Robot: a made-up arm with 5 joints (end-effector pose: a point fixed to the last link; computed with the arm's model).
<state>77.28 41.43 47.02 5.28 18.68</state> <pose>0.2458 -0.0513 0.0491 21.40 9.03 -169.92</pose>
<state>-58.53 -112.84 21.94 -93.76 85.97</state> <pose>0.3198 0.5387 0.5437 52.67 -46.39 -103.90</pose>
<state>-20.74 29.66 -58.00 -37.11 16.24</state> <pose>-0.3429 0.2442 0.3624 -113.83 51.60 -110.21</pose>
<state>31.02 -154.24 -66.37 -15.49 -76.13</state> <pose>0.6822 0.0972 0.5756 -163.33 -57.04 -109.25</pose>
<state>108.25 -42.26 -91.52 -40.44 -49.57</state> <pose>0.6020 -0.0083 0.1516 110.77 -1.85 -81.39</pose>
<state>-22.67 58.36 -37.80 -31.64 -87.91</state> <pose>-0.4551 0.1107 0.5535 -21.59 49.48 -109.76</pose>
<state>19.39 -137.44 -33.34 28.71 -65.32</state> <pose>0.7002 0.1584 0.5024 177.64 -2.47 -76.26</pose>
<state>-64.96 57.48 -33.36 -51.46 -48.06</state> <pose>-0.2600 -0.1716 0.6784 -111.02 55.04 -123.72</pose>
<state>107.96 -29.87 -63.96 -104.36 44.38</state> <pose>0.6640 0.0424 0.3457 27.83 -52.61 -91.84</pose>
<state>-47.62 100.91 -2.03 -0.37 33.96</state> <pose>-0.1759 -0.1027 0.6976 -162.03 3.63 -54.05</pose>
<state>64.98 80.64 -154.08 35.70 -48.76</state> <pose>0.1163 -0.0107 0.7176 -154.29 -6.73 -169.72</pose>
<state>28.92 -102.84 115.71 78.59 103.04</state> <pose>-0.0697 -0.1578 0.5530 125.72 -14.25 -44.18</pose>
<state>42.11 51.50 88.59 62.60 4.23</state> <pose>0.1167 -0.0749 0.0903 47.00 28.63 -176.46</pose>
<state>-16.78 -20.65 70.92 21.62 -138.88</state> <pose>0.4997 -0.0484 0.0680 -150.22 -6.11 -114.32</pose>
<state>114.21 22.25 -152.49 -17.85 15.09</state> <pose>0.2061 0.4009 0.4633 125.70 58.75 66.56</pose>
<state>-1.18 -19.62 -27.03 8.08 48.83</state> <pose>0.1113 0.2522 -0.1030 -58.15 14.09 -101.95</pose>
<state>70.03 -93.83 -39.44 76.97 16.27</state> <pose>0.5982 -0.1745 0.3704 106.64 74.38 -78.94</pose>
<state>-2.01 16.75 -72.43 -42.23 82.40</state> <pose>-0.2551 0.4720 0.2312 -141.13 59.88 -89.05</pose>
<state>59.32 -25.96 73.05 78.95 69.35</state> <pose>0.2536 -0.3125 0.3488 142.45 69.32 -39.82</pose>
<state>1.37 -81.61 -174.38 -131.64 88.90</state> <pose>-0.1941 0.1800 0.5100 4.20 -6.91 72.12</pose>
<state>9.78 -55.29 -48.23 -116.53 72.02</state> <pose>0.2501 0.5127 0.0253 -49.09 -49.09 16.85</pose>
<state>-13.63 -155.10 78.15 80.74 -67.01</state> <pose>0.1498 -0.0127 0.8248 -75.88 -20.22 -17.40</pose>
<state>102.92 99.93 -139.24 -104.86 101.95</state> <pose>0.2869 -0.0057 0.8285 81.67 7.26 38.68</pose>
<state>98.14 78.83 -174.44 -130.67 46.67</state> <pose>0.1989 -0.1012 0.6275 153.84 -14.83 16.30</pose>
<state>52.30 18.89 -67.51 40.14 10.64</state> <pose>0.0265 0.4797 0.1205 -78.91 6.56 -166.81</pose>
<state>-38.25 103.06 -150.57 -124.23 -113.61</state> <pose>0.3588 0.4990 0.4428 25.80 8.37 142.11</pose>
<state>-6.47 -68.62 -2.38 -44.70 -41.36</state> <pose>0.5213 0.2235 0.1170 101.42 -36.99 -55.09</pose>
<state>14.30 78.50 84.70 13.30 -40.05</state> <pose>-0.0449 -0.0698 0.1168 45.46 -30.86 -100.92</pose>
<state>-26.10 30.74 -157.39 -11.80 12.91</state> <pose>0.0783 0.1313 0.7083 154.02 -18.58 -137.02</pose>
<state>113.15 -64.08 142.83 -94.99 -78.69</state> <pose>0.0962 0.3517 0.3126 152.89 -8.62 26.29</pose>
